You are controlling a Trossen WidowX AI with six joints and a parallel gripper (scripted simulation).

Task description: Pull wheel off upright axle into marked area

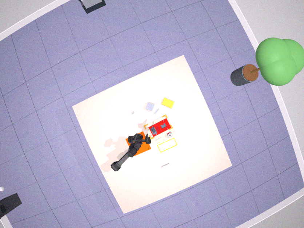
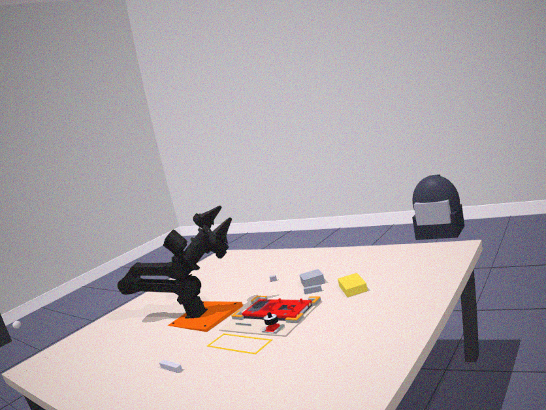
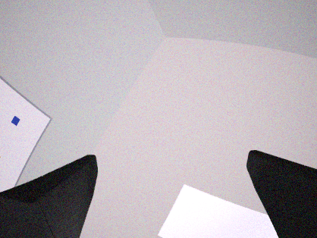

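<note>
My gripper tip is now 170 mm short of the wheel, 190 mm to the left of it and 290 mm above it. Also, from my gripper tip: yellow block: 340 mm ahead, 70 mm to the left, 320 mm below.
</note>
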